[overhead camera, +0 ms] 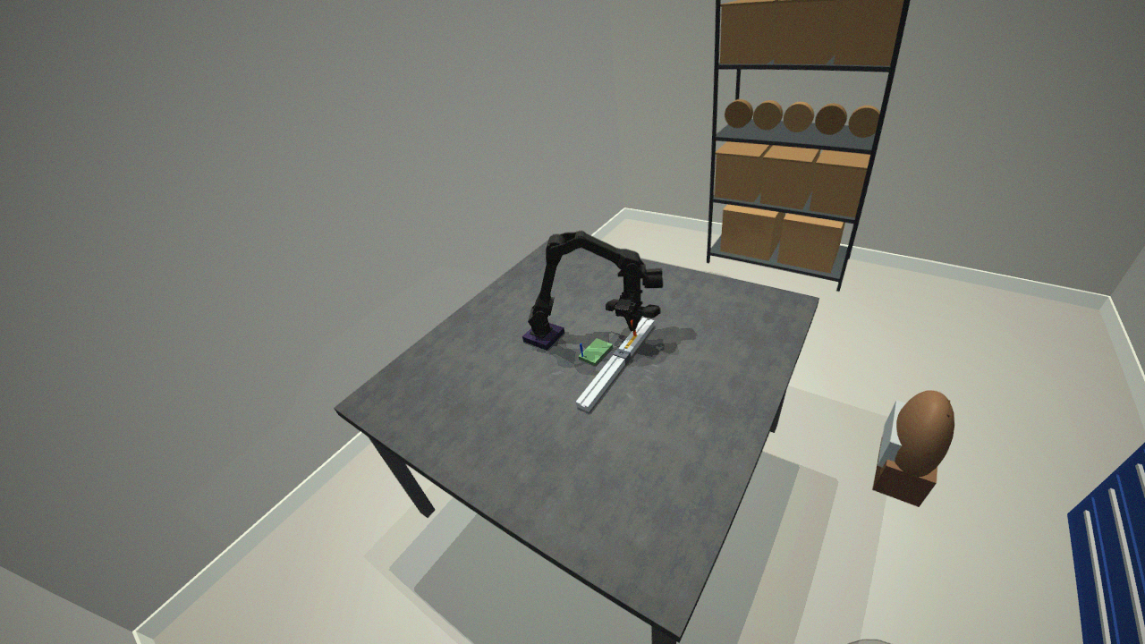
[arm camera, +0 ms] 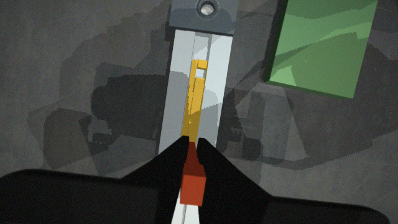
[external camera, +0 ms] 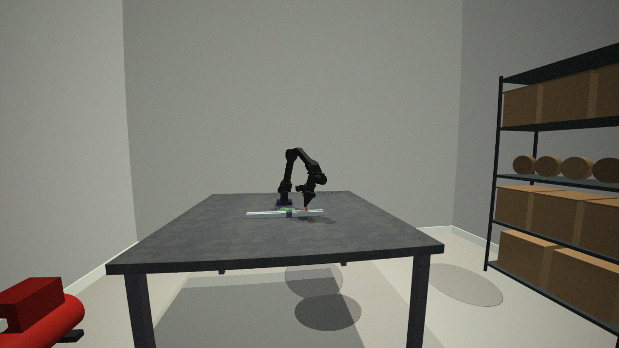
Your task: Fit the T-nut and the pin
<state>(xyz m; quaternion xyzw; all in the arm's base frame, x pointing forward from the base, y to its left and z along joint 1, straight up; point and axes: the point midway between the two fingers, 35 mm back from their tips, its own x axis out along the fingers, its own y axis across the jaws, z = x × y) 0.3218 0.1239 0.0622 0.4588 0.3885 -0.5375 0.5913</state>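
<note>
My gripper tip is now 120 mm past the blue pin, 150 mm to the left of it and 20 mm above it. The rest, counted from my gripper tip: green tray 100 mm behind, 130 mm to the right, 40 mm below.
</note>
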